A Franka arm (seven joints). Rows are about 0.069 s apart.
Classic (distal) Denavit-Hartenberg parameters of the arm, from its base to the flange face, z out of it. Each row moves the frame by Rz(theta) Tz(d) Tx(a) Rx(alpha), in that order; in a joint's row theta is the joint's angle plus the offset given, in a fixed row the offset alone. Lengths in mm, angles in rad.
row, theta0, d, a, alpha
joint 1, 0, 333, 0, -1.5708
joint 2, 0, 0, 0, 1.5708
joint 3, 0, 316, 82.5, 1.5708
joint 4, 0, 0, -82.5, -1.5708
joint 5, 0, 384, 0, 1.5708
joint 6, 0, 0, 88, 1.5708
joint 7, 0, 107, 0, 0
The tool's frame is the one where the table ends.
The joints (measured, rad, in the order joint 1, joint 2, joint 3, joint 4, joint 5, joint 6, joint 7), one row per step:
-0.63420, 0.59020, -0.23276, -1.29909, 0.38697, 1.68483, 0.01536
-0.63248, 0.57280, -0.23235, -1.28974, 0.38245, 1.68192, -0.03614
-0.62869, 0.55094, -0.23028, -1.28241, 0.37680, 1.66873, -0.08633
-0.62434, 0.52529, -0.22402, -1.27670, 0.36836, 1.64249, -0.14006
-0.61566, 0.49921, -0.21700, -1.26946, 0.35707, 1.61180, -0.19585
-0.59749, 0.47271, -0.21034, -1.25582, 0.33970, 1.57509, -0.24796
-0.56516, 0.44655, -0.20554, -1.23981, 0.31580, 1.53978, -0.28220
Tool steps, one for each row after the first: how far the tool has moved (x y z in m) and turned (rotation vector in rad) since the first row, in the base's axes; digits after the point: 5 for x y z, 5 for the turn. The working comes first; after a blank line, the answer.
Tool pose at each row, in the base's axes (x y z in m, rotation vector in rad; the steps are taken from these numbers as rounded here):
0.50661, -0.48628, 0.39545, -2.53133, 1.28148, 0.09884
0.50743, -0.48510, 0.41153, -2.57641, 1.20904, 0.05848
0.50827, -0.48060, 0.42897, -2.61792, 1.12873, 0.02925
0.50902, -0.47240, 0.44708, -2.65731, 1.03208, 0.01467
0.51111, -0.46118, 0.46566, -2.69838, 0.92351, 0.00580
0.51627, -0.44497, 0.48678, -2.74419, 0.80442, 0.00343
0.52547, -0.42251, 0.50858, -2.79143, 0.69348, 0.00868

0.00082, 0.00118, 0.01608, -0.02162, -0.03031, 0.05438
0.00166, 0.00568, 0.03352, -0.03665, -0.05578, 0.11345
0.00241, 0.01388, 0.05163, -0.04279, -0.07597, 0.18350
0.00450, 0.02510, 0.07021, -0.04836, -0.09336, 0.26223
0.00966, 0.04131, 0.09133, -0.05720, -0.10533, 0.34962
0.01886, 0.06377, 0.11313, -0.07125, -0.10784, 0.43269

